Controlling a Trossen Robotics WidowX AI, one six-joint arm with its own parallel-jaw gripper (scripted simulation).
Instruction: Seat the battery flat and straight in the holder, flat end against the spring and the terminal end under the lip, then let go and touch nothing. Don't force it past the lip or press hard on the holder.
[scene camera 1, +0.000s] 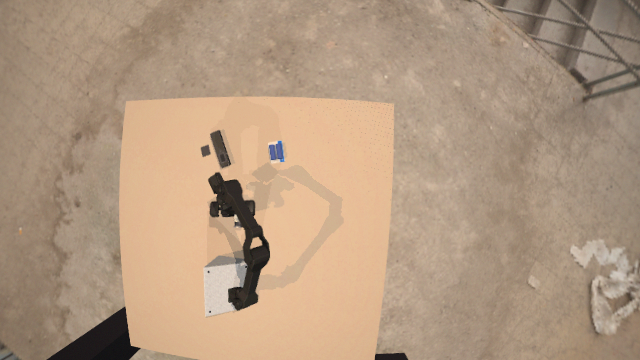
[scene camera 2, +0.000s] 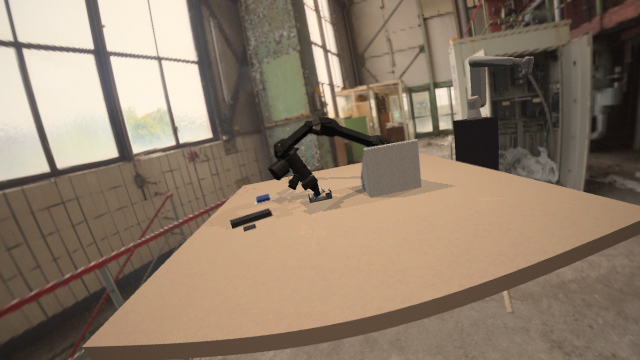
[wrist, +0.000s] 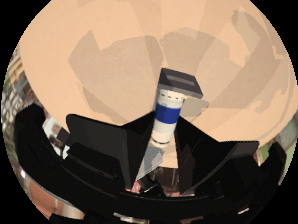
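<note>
Here in the wrist camera is my gripper (wrist: 165, 116). I also see a battery (wrist: 169, 103) there.
</note>
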